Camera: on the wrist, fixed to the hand. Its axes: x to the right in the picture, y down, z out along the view.
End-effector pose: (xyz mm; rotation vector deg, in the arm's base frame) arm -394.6 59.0 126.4 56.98 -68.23 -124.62
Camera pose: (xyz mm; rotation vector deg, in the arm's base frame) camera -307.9 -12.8 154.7 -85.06 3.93 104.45
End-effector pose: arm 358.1 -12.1 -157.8 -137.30 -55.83 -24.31
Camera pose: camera 385.5 -114.6 -110.7 -62.28 -150.68 -55.95
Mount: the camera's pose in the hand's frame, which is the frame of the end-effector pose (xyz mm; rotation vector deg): -16.1 66.0 -94.1 -1.78 3.74 -91.13
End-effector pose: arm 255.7 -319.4 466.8 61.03 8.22 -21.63
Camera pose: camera 271.4 -205.2 480.6 41.87 61.12 -99.91
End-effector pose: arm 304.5 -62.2 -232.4 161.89 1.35 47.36
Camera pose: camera 237.9 -110.7 -150.7 100.21 105.36 23.51
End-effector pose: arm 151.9 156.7 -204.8 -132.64 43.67 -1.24
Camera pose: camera 84.0 68.9 -171.0 -133.16 -66.90 -43.56
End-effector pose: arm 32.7 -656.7 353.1 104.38 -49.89 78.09
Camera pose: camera -73.4 -611.6 366.0 92.95 35.23 17.87
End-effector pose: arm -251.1 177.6 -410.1 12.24 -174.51 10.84
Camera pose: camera -237.8 256.7 -326.2 127.92 -109.17 0.33
